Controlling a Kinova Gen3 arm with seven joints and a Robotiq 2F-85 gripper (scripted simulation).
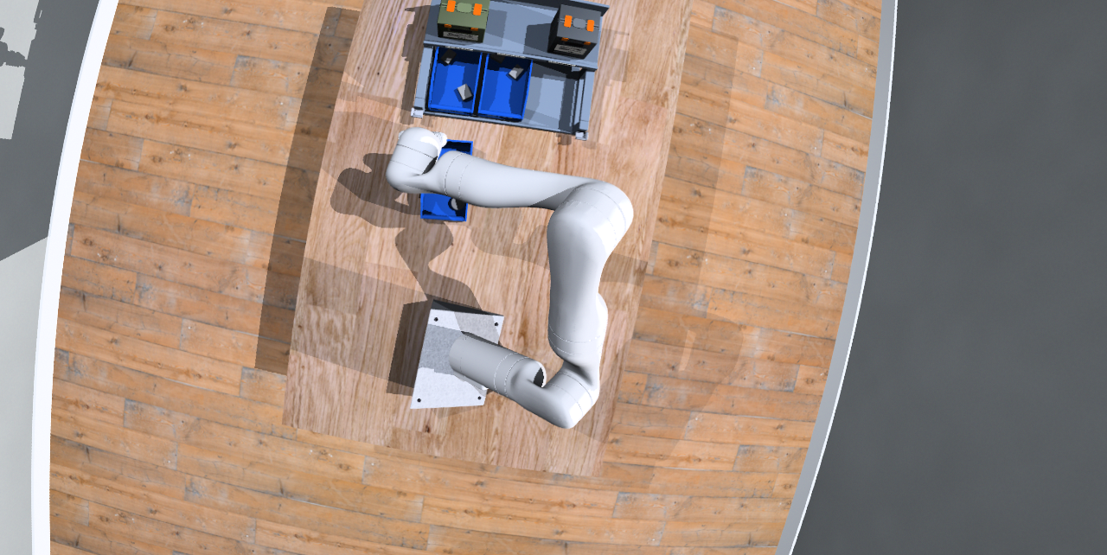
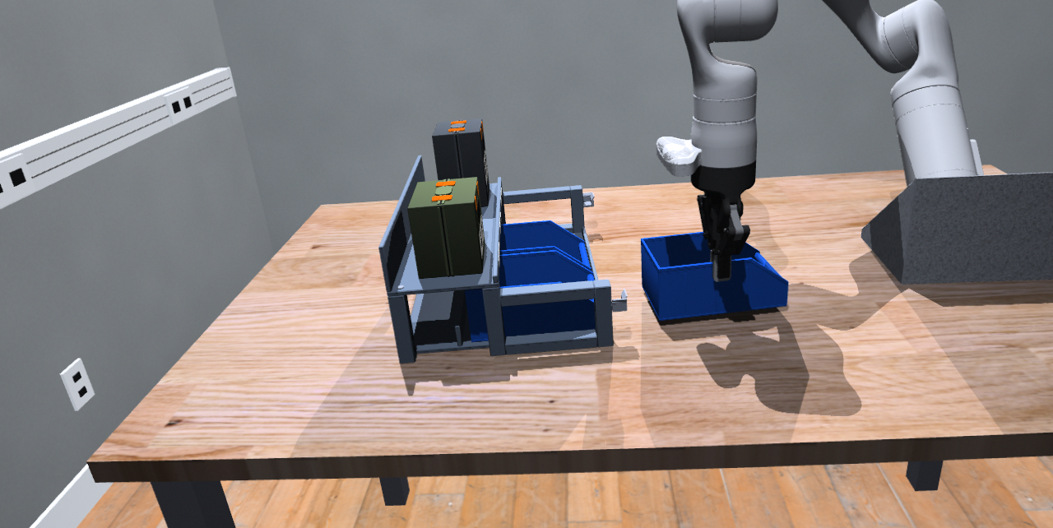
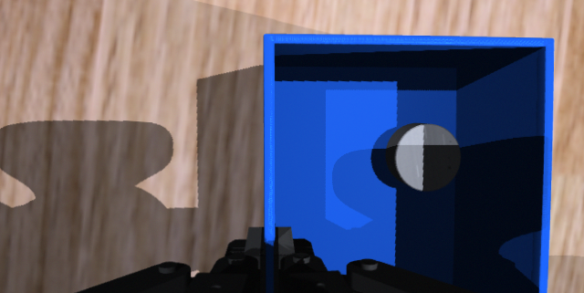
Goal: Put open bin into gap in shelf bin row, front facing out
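My gripper is now 3 cm short of the round grey part, 7 cm to the left of it and 6 cm above it. Round my hand: green box: 34 cm ahead, 5 cm to the right, 7 cm above; then dark box: 32 cm ahead, 28 cm to the right, 8 cm above; then shelf: 26 cm ahead, 16 cm to the right, 1 cm below.
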